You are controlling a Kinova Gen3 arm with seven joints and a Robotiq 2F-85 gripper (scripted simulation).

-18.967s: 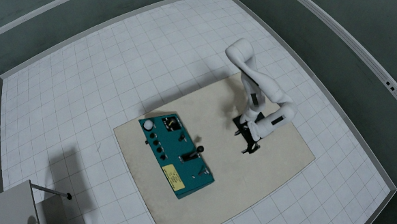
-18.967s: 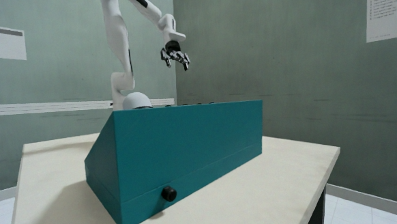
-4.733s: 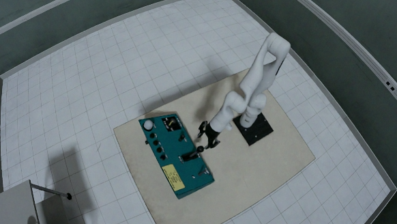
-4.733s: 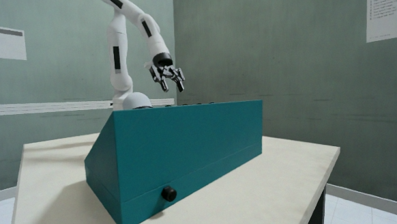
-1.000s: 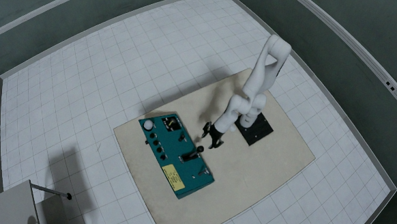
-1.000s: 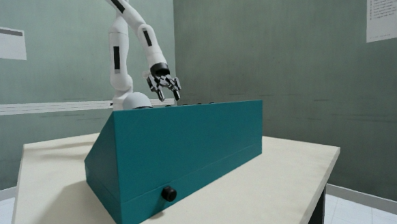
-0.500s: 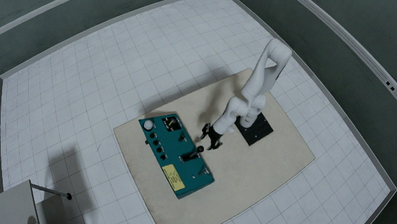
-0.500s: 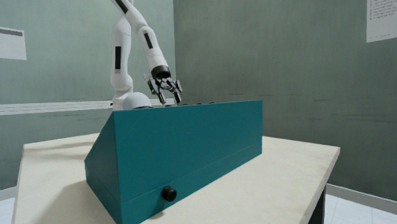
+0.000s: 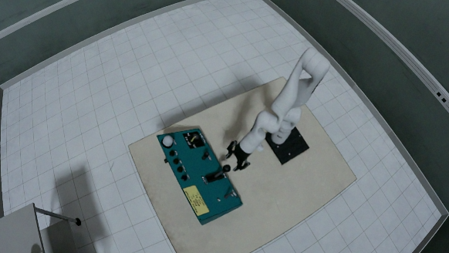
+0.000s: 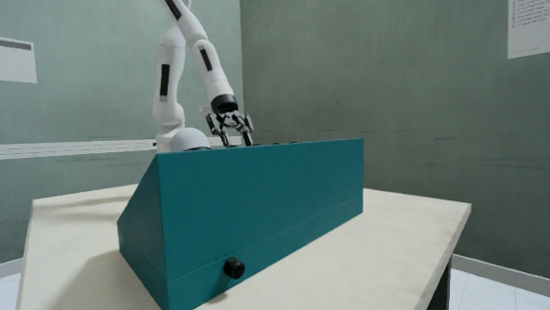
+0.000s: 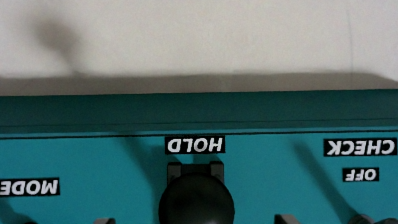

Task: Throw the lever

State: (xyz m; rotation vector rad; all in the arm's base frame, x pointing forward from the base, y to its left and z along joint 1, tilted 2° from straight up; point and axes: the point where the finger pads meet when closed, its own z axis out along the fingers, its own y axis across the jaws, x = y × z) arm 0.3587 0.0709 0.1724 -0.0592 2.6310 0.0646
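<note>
My hand is 7 cm short of the lever and 7 cm above it. Round my hand: check toggle (13 cm to the left, 8 cm below, 8 cm ahead); then mode knob (11 cm to the right, 9 cm ahead, 8 cm below); then dial (23 cm to the right, 11 cm ahead, 8 cm below).
</note>
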